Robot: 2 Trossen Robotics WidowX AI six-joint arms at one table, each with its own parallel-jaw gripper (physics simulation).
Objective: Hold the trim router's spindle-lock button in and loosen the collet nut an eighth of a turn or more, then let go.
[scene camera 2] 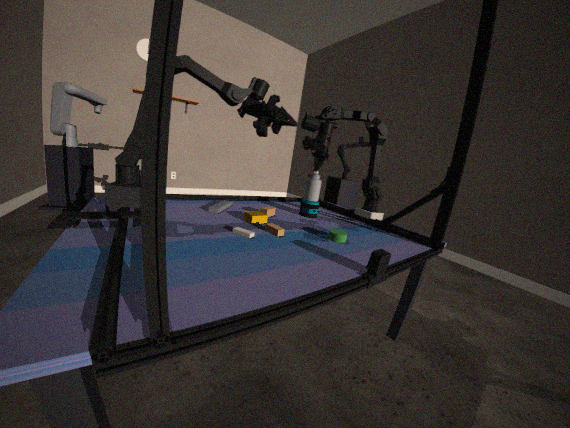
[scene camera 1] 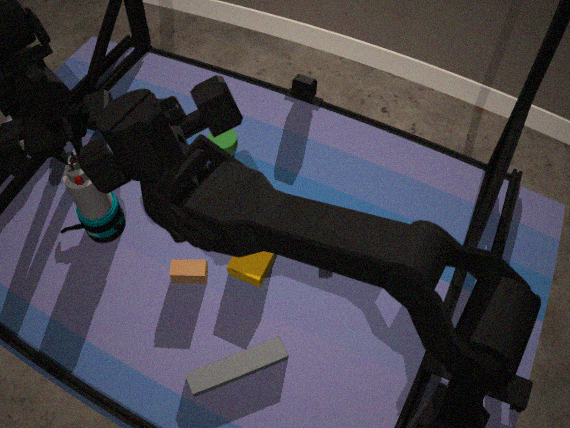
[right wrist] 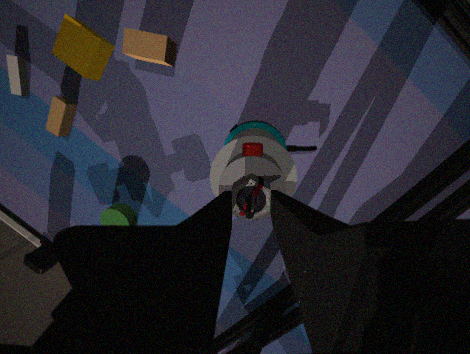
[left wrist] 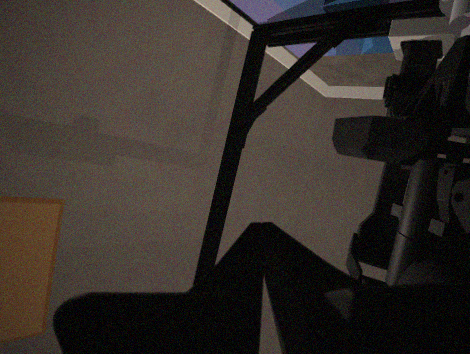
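Pixels of known places: left gripper, fingertip midpoint: (scene camera 2: 297, 124) (left wrist: 260, 232); right gripper, fingertip midpoint: (scene camera 2: 315, 171) (scene camera 1: 75, 160) (right wrist: 250, 197); left arm's base, link origin: (scene camera 2: 127, 183); right arm's base, link origin: (scene camera 2: 369, 210) (left wrist: 422, 49).
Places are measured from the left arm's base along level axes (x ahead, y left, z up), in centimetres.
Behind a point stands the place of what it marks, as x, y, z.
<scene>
The trim router (scene camera 1: 93, 204) @(65.1, 5.9, 2.7) (scene camera 2: 313, 191) @(67.1, 1.5, 2.7) (right wrist: 223, 168) @(66.2, 3.4, 7.6) stands upright at the table's edge, grey with a teal band. Its red spindle-lock button (scene camera 1: 78, 179) @(65.8, 6.1, 9.4) (right wrist: 252, 149) @(66.1, 6.1, 9.5) sits on the side near the top. My right gripper (right wrist: 250, 197) @(68.2, 4.6, 10.8) (scene camera 2: 316, 166) @(68.2, 4.6, 10.8) comes down from above and is shut on the collet nut (right wrist: 249, 206) @(68.0, 4.7, 12.4) at the router's top. My left gripper (scene camera 2: 293, 122) @(53.3, -3.5, 26.4) (left wrist: 260, 232) @(53.3, -3.5, 26.4) is shut and empty. It hangs high in the air above and beside the router, apart from the button. In scene camera 1 the left arm covers much of the table.
A yellow block (scene camera 1: 251, 267) @(40.6, -6.1, -5.6) (scene camera 2: 255, 216) @(40.8, -10.2, -5.8) (right wrist: 80, 47) @(42.4, -6.6, -5.6), an orange block (scene camera 1: 188, 270) @(48.0, 1.3, -5.4) (right wrist: 147, 46) @(49.0, 1.2, -5.4), a long grey bar (scene camera 1: 237, 365) @(31.1, 7.8, -6.6) (scene camera 2: 220, 206) @(30.7, 3.9, -6.6) and a green disc (scene camera 1: 225, 140) @(63.4, -23.4, -5.9) (scene camera 2: 338, 235) @(62.9, -25.9, -6.2) (right wrist: 114, 218) @(63.7, -22.8, -5.9) lie on the table. Black frame posts (scene camera 2: 156, 170) @(19.6, -55.8, 10.7) ring it.
</scene>
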